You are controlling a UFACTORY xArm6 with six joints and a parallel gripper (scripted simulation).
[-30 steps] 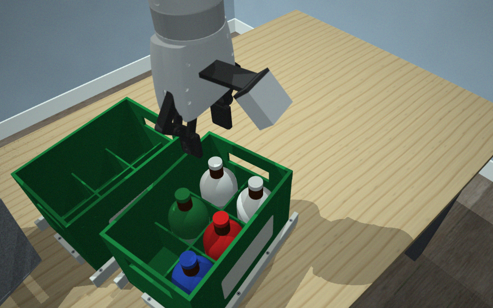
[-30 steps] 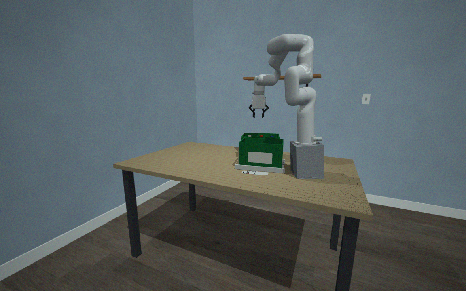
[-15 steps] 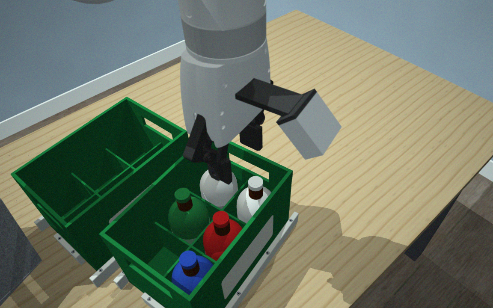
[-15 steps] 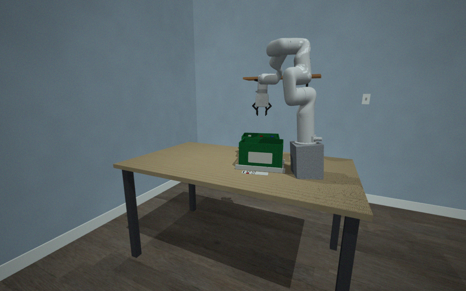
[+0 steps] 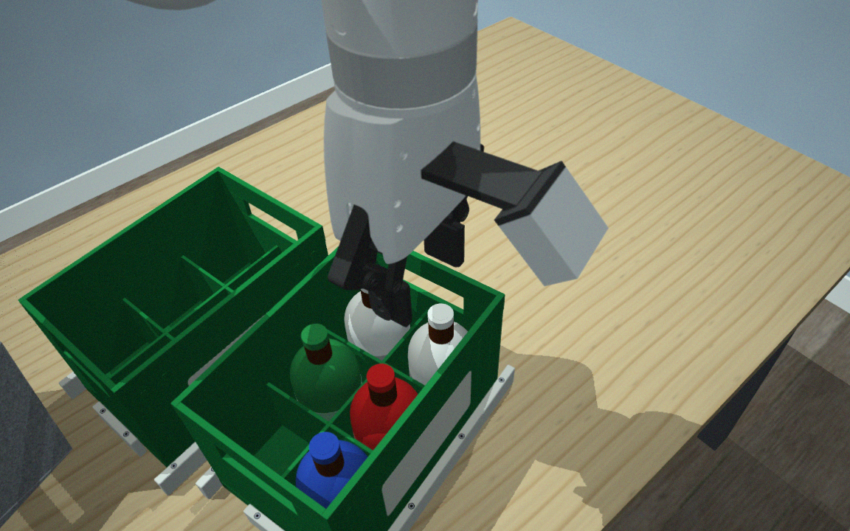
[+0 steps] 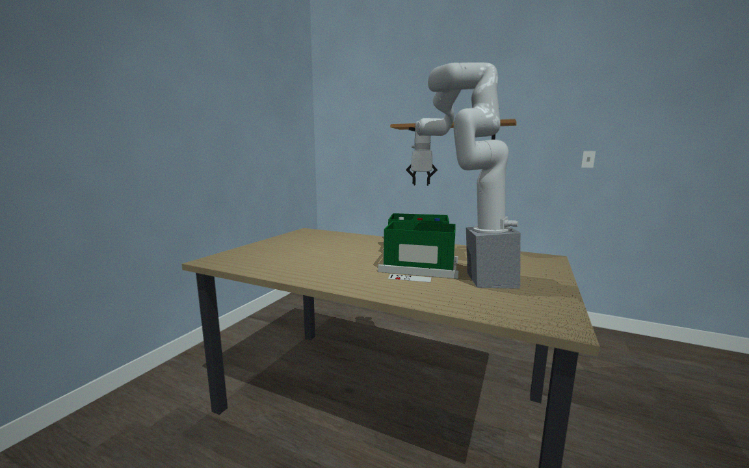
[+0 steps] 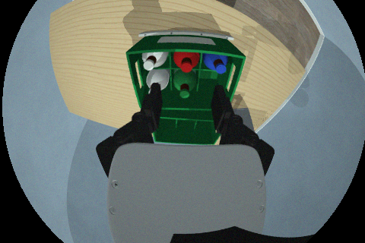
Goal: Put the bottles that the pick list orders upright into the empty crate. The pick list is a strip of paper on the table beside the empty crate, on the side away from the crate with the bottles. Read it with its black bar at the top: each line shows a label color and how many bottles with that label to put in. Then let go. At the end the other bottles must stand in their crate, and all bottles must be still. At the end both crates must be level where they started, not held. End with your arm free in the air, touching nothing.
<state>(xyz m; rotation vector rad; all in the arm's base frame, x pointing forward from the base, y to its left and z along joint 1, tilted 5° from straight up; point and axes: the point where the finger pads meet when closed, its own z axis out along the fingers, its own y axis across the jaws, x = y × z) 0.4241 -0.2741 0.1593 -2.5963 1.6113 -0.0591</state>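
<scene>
My gripper is now 20 mm past the red-label bottle, 40 mm to the right of it and 250 mm above it. Also, from my hand: blue bottle 100 mm behind, 250 mm below; pick list 190 mm behind, 420 mm to the left, 330 mm below; green bottle 60 mm behind, 120 mm to the left, 250 mm below.
</scene>
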